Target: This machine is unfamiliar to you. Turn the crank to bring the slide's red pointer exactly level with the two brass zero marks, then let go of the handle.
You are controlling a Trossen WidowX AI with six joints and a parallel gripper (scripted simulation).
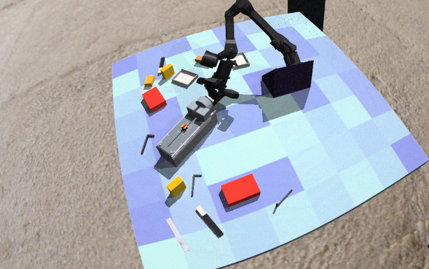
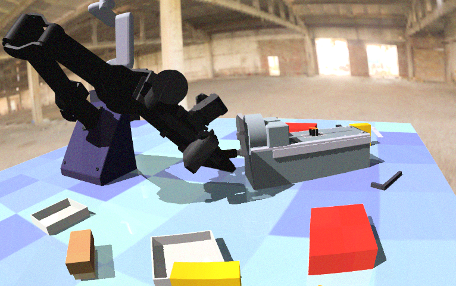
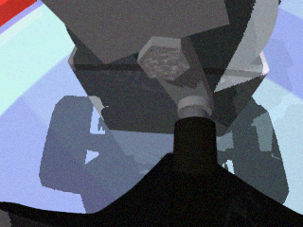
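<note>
My gripper tip is 10 mm past the dark crank handle, 10 mm to the left of it and 30 mm below it. Round my gripper tip: red pointer (130 mm ahead, 90 mm to the left, 50 mm above); tan block (80 mm behind, 330 mm to the right, 20 mm below).
</note>
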